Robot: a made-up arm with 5 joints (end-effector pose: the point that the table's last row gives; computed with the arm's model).
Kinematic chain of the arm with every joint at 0, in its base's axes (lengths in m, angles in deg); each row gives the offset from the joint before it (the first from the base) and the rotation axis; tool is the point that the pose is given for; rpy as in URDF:
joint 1: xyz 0 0 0.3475 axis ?
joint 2: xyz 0 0 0 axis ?
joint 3: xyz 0.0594 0 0.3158 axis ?
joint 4: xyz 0.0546 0 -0.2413 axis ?
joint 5: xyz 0.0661 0 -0.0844 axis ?
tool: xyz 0 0 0 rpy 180 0 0
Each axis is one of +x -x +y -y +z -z.
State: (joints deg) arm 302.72 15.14 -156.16 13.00 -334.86
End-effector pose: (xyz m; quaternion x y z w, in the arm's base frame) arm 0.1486 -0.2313 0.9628 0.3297 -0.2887 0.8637 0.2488
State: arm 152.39 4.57 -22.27 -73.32 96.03
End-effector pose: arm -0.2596 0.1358 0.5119 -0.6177 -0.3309 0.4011 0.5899
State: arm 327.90 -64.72 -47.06 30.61 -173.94
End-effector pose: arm 0.0315 -0.0198 0.7287 0.2483 0.7177 -0.1466 0.6339
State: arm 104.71 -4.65 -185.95 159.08 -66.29
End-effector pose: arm -0.0091 0.0348 0.8568 -0.0755 -0.9594 -0.2565 0.0894
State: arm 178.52 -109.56 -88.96 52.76 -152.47
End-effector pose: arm 0.4529 -0.0117 0.6162 0.2850 -0.0737 -0.9311 0.2154
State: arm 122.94 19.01 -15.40 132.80 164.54
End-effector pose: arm -0.0502 0.0774 0.3980 0.3471 -0.1318 0.7487 0.5492
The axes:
joint 1: +z
joint 2: +y
joint 3: +y
joint 4: +y
joint 5: -z

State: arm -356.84 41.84 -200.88 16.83 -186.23
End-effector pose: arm 0.2893 0.0160 0.8952 -0.0265 0.3227 -0.0253 0.9458
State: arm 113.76 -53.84 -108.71 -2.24 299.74
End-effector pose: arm 0.0972 -0.2208 0.9271 -0.0069 -0.1322 -0.8851 0.4461
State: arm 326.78 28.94 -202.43 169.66 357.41
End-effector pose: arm 0.2087 -0.1367 0.7613 0.9639 -0.2640 0.0318 0.0103
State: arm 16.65 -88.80 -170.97 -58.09 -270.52
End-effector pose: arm -0.5454 -0.1631 0.2957 0.7509 -0.5539 -0.2160 0.2874
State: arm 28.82 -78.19 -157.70 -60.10 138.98
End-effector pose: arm -0.5031 -0.2768 0.4640 0.4854 -0.6953 -0.0563 0.5270
